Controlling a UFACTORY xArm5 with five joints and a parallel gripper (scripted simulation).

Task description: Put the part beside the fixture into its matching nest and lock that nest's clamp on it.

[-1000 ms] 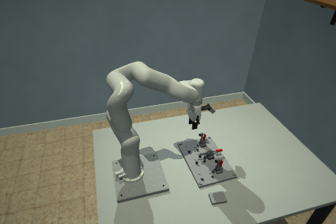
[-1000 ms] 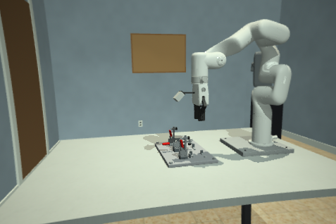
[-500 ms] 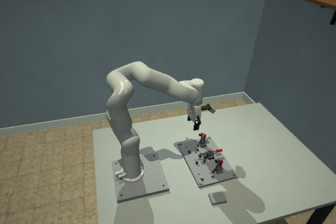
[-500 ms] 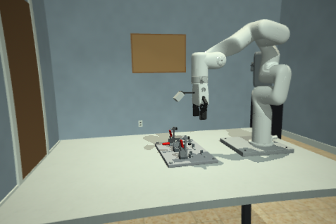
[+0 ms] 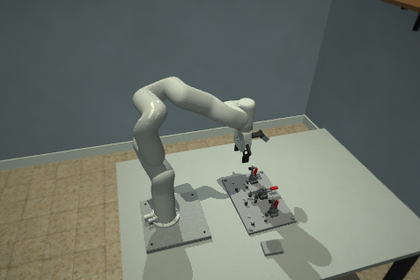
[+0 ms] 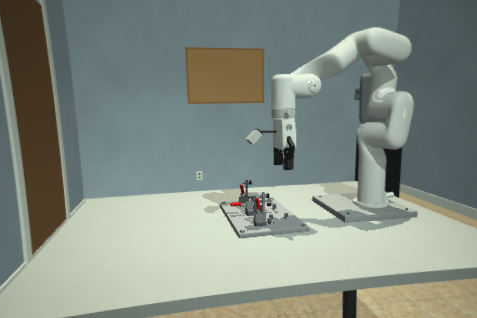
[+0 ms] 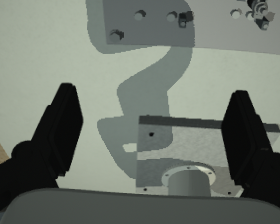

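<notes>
Right now the grey part is 370 mm to the right of my hand, 210 mm below it and 60 mm behind it. The rest, counted from my hand: grey fixture plate 210 mm below, 120 mm to the right, 30 mm ahead.
</notes>
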